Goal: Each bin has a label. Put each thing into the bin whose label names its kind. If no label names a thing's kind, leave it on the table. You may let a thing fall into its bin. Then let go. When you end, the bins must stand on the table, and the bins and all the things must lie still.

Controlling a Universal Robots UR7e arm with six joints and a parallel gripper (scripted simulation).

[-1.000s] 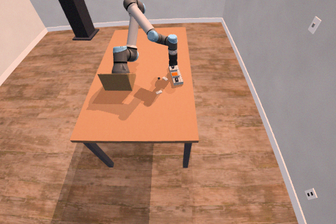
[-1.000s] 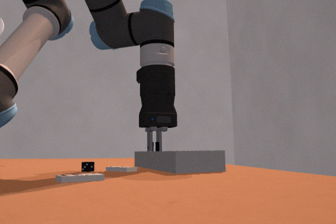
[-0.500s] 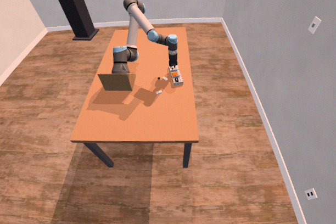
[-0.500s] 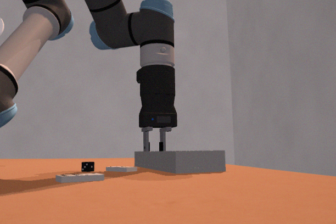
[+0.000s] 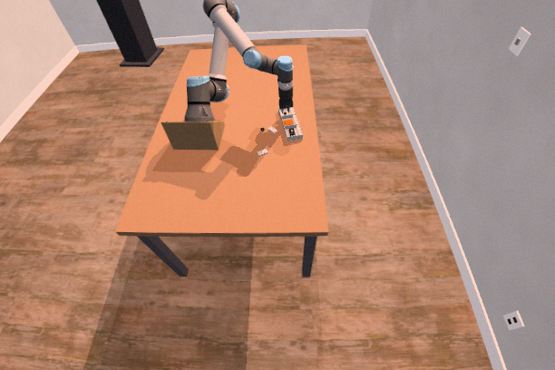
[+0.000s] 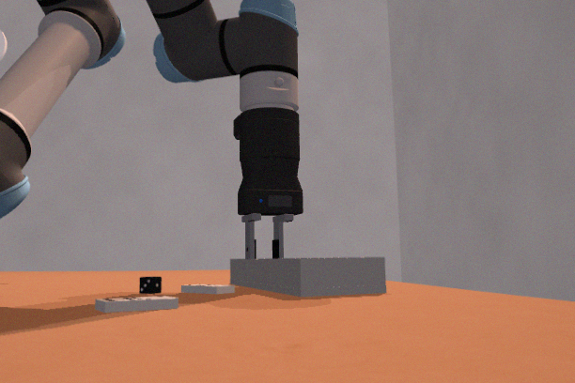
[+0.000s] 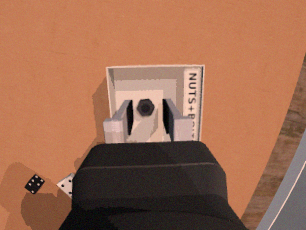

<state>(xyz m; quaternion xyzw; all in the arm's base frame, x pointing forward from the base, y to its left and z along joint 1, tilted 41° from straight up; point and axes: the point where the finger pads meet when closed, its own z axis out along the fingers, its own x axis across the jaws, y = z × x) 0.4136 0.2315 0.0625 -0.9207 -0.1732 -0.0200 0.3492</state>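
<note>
Right now the small black piece is 3 cm below my hand. From my hand the other things lie so: grey bin tray (4 cm ahead, 8 cm to the right, 2 cm below); then orange domino (3 cm ahead, 8 cm to the right, 3 cm below); then black 9V battery (6 cm ahead, 17 cm to the right, 2 cm below).
</note>
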